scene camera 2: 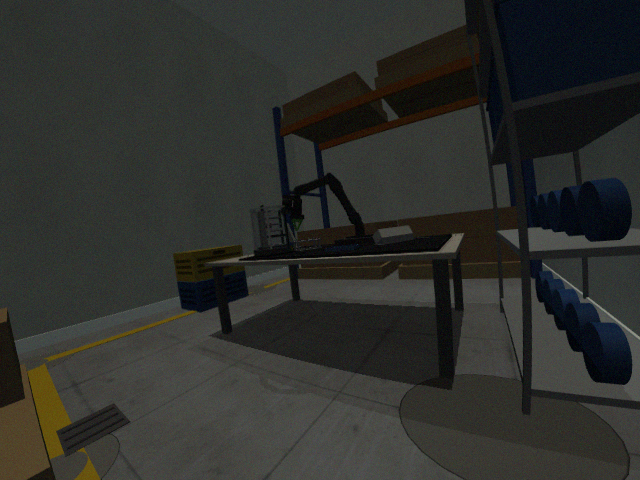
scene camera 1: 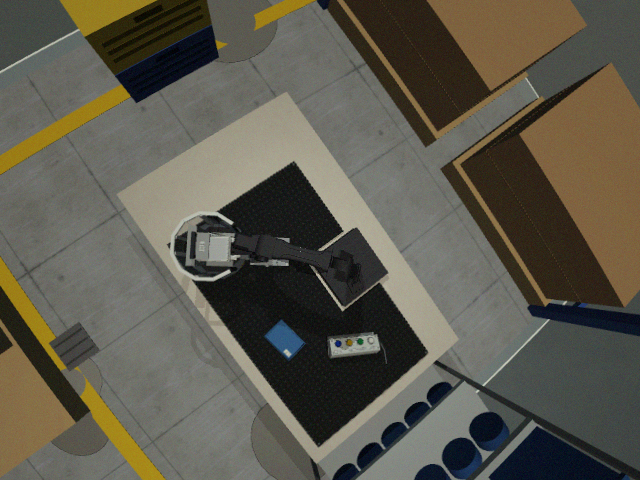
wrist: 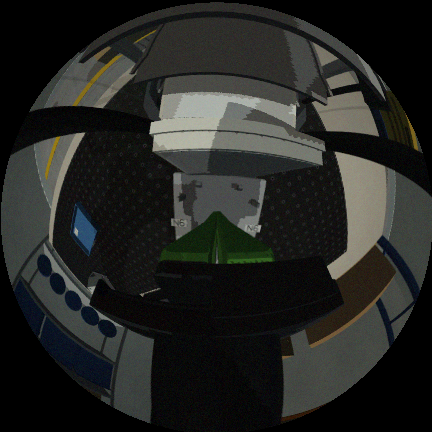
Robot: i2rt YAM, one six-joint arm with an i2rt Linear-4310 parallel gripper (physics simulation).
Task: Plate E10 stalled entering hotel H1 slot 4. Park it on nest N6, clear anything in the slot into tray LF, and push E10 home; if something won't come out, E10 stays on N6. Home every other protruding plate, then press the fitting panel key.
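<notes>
My gripper has green fingers and is shut on nothing. It hangs just in front of the plate hotel at the table's left end. In the wrist view a pale plate sticks out of a hotel slot just ahead of the fingertips and a little above them. It shows as a pale rectangle in the overhead view. Its label is not readable. Grey nest N6 lies empty on the mat below the fingers. Blue tray LF lies off to the side.
The key panel with several coloured keys sits on the black mat right of the tray. The arm's base stands on a dark square pad. Warehouse racks with cartons and a shelf of blue drums flank the table.
</notes>
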